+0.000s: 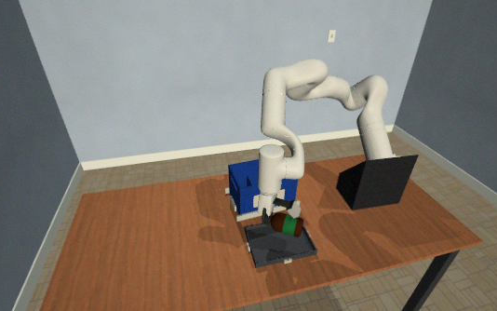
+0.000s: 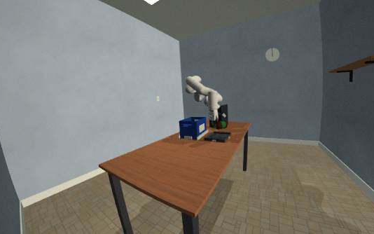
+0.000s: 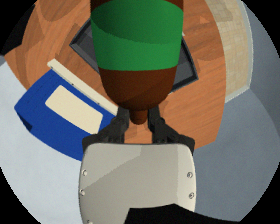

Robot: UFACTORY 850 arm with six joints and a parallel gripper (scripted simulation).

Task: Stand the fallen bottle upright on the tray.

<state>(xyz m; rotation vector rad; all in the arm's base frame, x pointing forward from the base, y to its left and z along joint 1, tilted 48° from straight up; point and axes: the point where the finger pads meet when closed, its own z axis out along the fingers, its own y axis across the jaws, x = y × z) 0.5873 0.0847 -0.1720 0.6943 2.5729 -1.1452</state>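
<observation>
The bottle is 50 mm behind my hand and 30 mm to the left of it. Round my hand: blue crate 240 mm to the right, 40 mm below, 30 mm behind; tray 110 mm below, 50 mm behind, 30 mm to the left.
</observation>
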